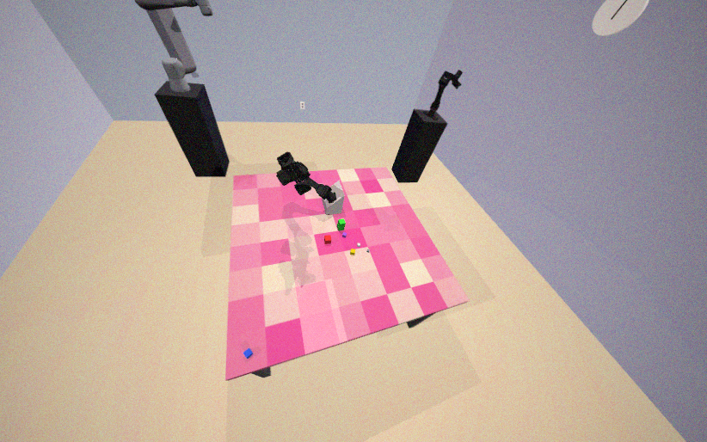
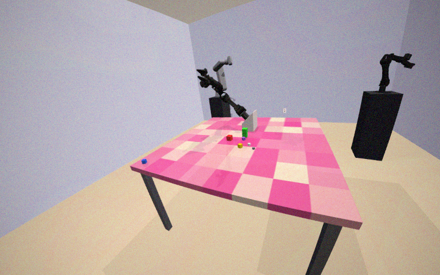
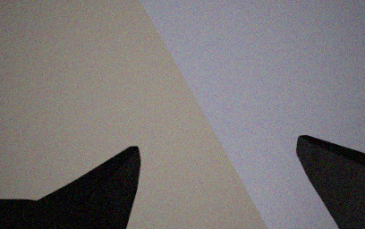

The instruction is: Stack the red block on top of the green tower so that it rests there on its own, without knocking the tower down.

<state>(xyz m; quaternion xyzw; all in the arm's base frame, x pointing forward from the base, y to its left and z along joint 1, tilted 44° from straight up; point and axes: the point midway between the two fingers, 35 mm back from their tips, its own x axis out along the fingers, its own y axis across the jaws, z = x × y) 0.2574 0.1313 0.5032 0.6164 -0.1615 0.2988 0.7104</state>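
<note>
My gripper tip is 4 cm past the red block, 20 cm to the right of it and 55 cm above it. Round my gripper tip: purple cube: 8 cm behind, 32 cm to the left, 56 cm below; yellow cube: 6 cm ahead, 35 cm to the left, 56 cm below; white cube: 1 cm ahead, 40 cm to the left, 56 cm below.
</note>
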